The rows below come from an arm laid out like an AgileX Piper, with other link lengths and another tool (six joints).
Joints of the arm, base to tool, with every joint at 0 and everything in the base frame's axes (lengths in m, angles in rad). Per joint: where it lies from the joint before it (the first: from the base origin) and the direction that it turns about. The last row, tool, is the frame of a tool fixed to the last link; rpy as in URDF.
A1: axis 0 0 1 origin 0 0 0.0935
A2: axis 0 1 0 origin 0 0 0
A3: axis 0 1 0 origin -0.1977 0 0.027
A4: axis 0.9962 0 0.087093 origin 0.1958 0 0.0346
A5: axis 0 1 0 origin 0 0 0
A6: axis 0.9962 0 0.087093 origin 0.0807 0 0.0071
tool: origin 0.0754 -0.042 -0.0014 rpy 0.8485 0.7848 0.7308
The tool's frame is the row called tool.
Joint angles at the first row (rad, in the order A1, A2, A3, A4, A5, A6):
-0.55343, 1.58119, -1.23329, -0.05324, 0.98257, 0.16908
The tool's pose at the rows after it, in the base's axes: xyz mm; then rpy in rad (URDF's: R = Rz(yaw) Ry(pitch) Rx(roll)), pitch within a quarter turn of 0, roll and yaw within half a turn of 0:
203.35, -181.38, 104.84, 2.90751, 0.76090, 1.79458
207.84, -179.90, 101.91, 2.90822, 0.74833, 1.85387
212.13, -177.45, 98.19, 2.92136, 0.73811, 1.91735
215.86, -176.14, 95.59, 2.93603, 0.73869, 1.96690
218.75, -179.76, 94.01, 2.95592, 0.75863, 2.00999
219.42, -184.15, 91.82, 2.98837, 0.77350, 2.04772
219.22, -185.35, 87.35, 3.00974, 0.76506, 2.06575
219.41, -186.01, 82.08, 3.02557, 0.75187, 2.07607
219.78, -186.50, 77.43, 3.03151, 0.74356, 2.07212
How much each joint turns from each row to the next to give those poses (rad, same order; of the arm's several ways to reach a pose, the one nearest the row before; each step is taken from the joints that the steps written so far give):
0.00001, 0.02019, -0.01115, 0.00410, -0.01550, -0.05441
0.00000, 0.01075, -0.00153, 0.03274, -0.00172, -0.07151
0.00952, 0.01372, 0.00001, 0.01640, -0.00001, -0.05235
0.01181, 0.01165, 0.00002, 0.00000, -0.00546, -0.02925
0.00261, 0.01245, -0.00003, -0.01748, -0.02030, -0.02252
0.00001, 0.01458, -0.00001, -0.02728, -0.01425, -0.00642
0.00000, 0.01763, 0.00004, -0.00916, -0.00241, 0.00000
0.00001, 0.02122, -0.00222, -0.00396, -0.00169, 0.00215
-0.00002, 0.01743, -0.00005, -0.00246, -0.00757, 0.00967

